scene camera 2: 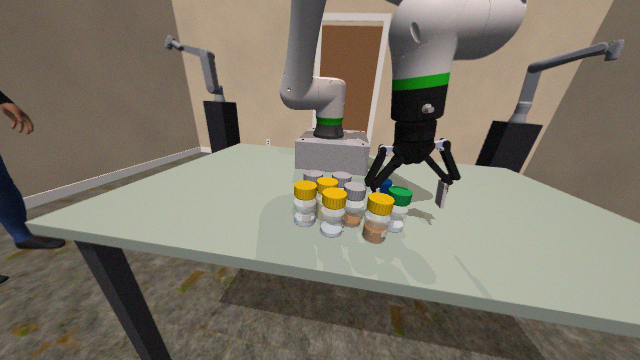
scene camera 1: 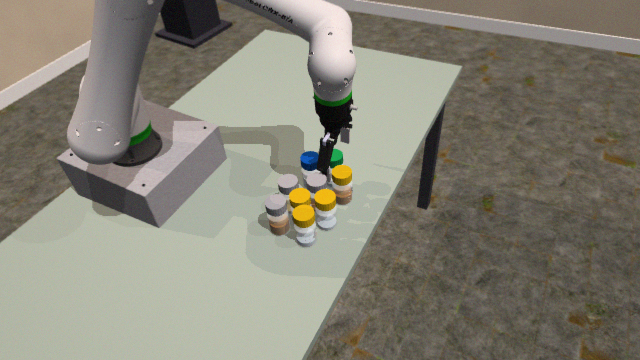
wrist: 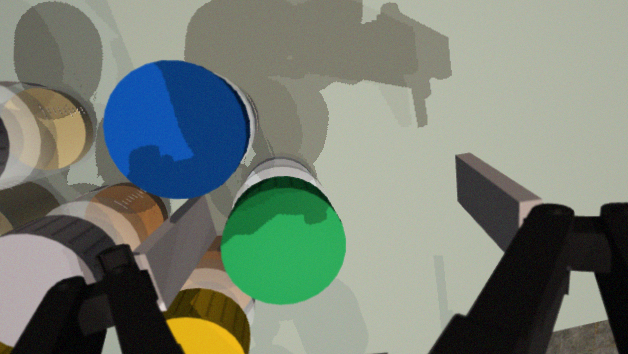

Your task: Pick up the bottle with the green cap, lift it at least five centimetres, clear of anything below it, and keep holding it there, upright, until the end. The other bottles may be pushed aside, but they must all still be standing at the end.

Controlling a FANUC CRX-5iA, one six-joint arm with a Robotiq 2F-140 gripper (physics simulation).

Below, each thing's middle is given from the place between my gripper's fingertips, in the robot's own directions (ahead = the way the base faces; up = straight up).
Scene:
My hand is 3 cm to the left of the green-capped bottle (scene camera 2: 402, 196), 1 cm short of it and 1 cm above it. The rest, counted from my hand: blue-capped bottle (wrist: 176, 130) 7 cm to the right, 4 cm behind, 1 cm below.

